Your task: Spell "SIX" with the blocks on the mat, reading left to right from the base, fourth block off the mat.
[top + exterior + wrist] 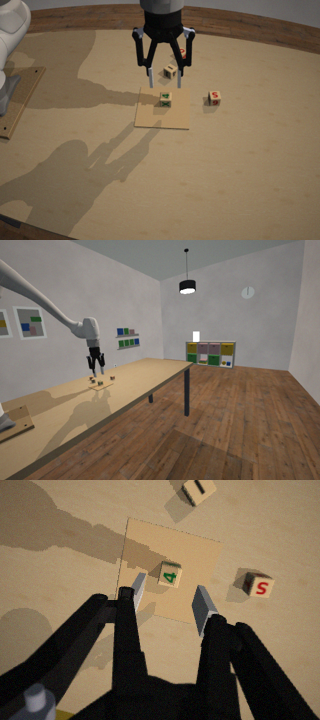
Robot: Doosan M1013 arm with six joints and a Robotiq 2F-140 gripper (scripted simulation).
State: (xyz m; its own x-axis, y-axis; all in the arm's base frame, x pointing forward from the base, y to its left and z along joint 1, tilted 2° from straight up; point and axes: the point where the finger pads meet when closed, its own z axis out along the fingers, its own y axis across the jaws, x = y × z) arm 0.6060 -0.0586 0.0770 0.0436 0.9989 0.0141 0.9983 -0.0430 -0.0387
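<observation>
Now: hand 90 mm above the letter block. The rest, counted from my hand: tan mat 110 mm below, 10 mm to the right, 10 mm behind; then I block 120 mm to the left, 100 mm below, 20 mm ahead; then S block 130 mm ahead, 100 mm below, 10 mm to the left.
</observation>
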